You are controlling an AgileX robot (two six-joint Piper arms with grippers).
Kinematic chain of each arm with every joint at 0, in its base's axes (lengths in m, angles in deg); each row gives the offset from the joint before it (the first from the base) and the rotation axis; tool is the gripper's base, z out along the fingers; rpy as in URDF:
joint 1: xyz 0 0 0.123 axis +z
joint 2: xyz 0 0 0 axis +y
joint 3: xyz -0.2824 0 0.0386 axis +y
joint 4: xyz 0.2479 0 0.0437 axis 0.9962 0 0.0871
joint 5: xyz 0 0 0 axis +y
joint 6: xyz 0.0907 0 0.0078 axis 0.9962 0 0.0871
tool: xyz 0 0 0 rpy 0 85 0
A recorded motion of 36 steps. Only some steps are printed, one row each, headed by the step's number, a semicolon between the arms.
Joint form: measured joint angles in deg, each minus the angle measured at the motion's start. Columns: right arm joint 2, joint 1, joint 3, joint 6, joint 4, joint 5; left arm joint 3, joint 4, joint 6, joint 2, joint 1, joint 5.
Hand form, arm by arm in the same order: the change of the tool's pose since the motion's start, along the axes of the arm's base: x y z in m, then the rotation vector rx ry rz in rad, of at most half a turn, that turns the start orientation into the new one. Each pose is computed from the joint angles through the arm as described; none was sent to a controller.
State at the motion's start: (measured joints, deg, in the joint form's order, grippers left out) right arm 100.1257 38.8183 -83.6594 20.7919 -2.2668 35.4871; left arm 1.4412 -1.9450 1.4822 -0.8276 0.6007 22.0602
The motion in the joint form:
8: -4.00 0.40 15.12 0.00 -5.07 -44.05; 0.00 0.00 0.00 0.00 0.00 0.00
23: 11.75 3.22 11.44 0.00 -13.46 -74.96; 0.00 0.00 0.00 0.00 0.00 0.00
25: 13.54 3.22 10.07 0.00 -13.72 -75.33; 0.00 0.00 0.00 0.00 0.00 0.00
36: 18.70 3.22 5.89 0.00 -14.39 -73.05; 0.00 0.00 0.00 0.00 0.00 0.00
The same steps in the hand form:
8: -0.0066 0.0032 0.0020 0.3131 -0.4831 0.0920; 0.0000 0.0000 0.0000 0.0000 0.0000 0.0000
23: 0.0104 0.0635 -0.0474 0.5034 -0.7456 0.3096; 0.0000 0.0000 0.0000 0.0000 0.0000 0.0000
25: 0.0151 0.0682 -0.0537 0.5022 -0.7451 0.3146; 0.0000 0.0000 0.0000 0.0000 0.0000 0.0000
36: 0.0295 0.0810 -0.0770 0.4590 -0.7069 0.3217; 0.0000 0.0000 0.0000 0.0000 0.0000 0.0000

